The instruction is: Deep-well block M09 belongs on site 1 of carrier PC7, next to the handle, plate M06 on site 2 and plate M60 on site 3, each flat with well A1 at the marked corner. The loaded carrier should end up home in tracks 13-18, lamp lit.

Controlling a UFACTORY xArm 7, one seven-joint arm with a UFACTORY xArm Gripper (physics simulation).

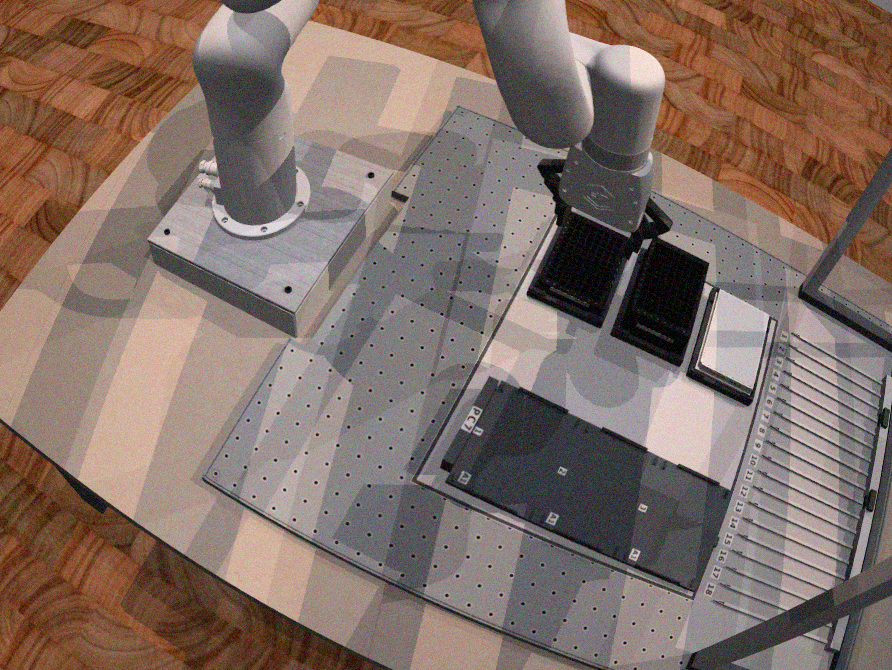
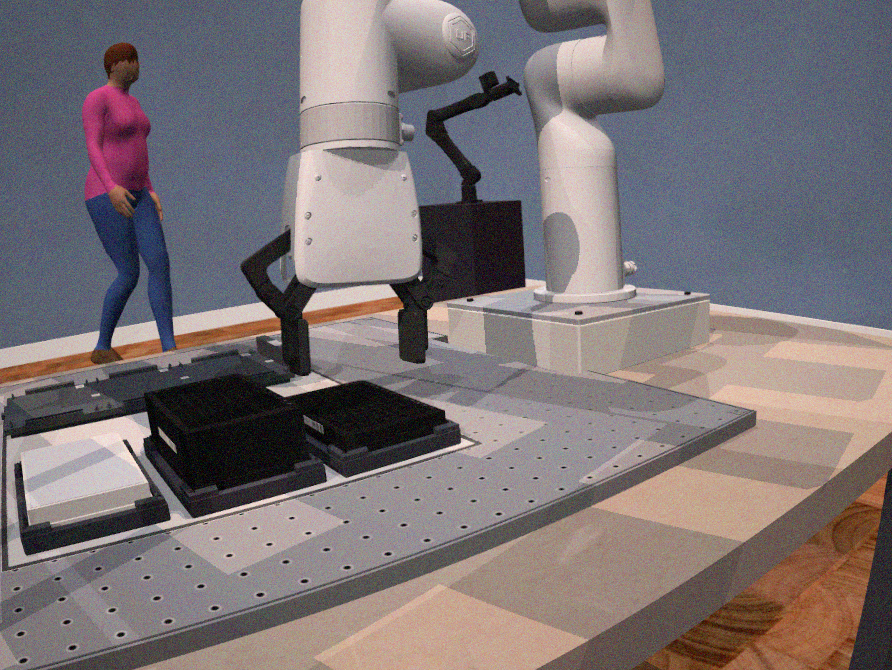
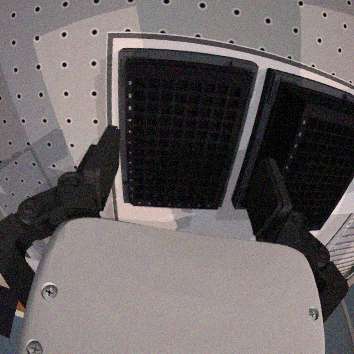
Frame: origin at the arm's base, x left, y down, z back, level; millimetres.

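Seen in the pictures: gripper, between the fingertips: [image 1: 597, 234] [image 2: 357, 367] [image 3: 189, 159]; arm's base, origin of its link: [image 1: 260, 200] [image 2: 585, 296].
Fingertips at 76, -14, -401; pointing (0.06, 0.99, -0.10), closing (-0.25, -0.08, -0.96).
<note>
Offsets run from my fingertips to a thing's top centre, as dx, dy, dz. "pt": to the spot under its first point.
My gripper [image 1: 597, 234] [image 2: 354, 360] [image 3: 189, 159] is open and empty, pointing down, with its fingers spread above the lower black well plate {-14, +33, +4} [image 1: 585, 266] [image 2: 371, 414] [image 3: 180, 130]. That plate lies flat in a dark holder. The taller black block {-33, +5, -106} [image 1: 663, 295] [image 2: 227, 439] [image 3: 325, 145] stands in the middle holder, and a white plate {-57, +33, -214} [image 1: 735, 338] [image 2: 82, 475] in the third. Their M labels are not readable. Carrier PC7 {-296, +29, -71} [image 1: 598, 497] [image 2: 122, 389] lies flat, its sites 1, 2 and 3 bare, its handle {pt -272, +29, +81} [image 1: 472, 425] at the site 1 end.
Numbered tracks 1-18 [image 1: 822, 461] lie beyond the pale staging area [image 1: 533, 346]. Two small dark green parts [image 1: 884, 416] [image 1: 870, 499] sit on the far rail; whether either is lit is unclear. Grey frame posts [image 1: 847, 230] [image 1: 793, 620] rise near the tracks. A person [image 2: 126, 158] stands behind the table.
</note>
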